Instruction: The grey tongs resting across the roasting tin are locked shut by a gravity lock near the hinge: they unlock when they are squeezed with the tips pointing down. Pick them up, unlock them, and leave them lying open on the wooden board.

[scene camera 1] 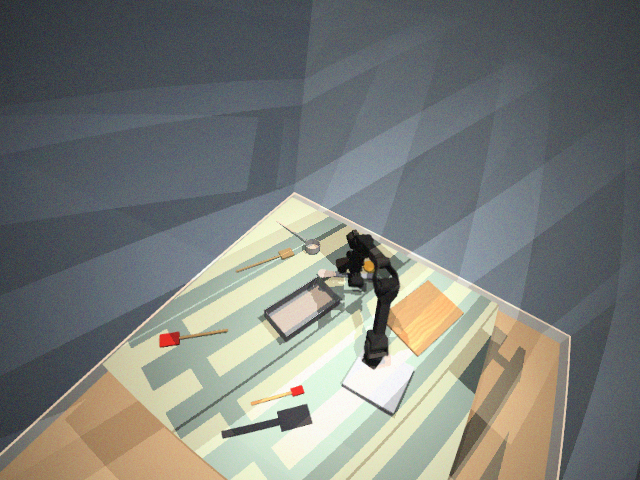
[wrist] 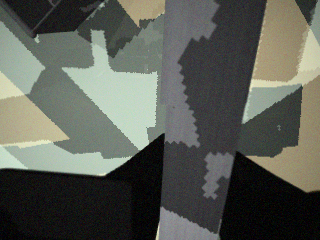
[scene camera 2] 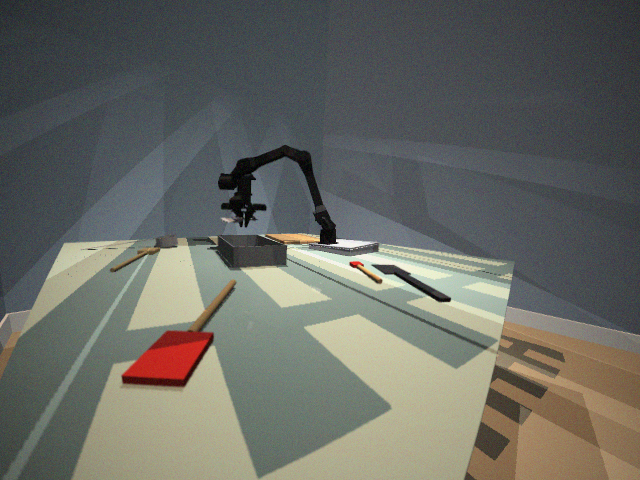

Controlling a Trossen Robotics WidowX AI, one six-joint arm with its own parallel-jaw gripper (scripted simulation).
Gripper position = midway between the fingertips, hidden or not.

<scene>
I see my gripper [scene camera 2: 243, 227], a black turner [scene camera 1: 299, 416], a roasting tin [scene camera 1: 291, 314] and a wooden board [scene camera 1: 418, 320].
The black turner is seen too in scene camera 2 [scene camera 2: 385, 269]. My gripper also shows in the wrist view [wrist: 187, 143]. The roasting tin is seen too in scene camera 2 [scene camera 2: 241, 251]. The wrist view misses the black turner: it is out of frame.
</scene>
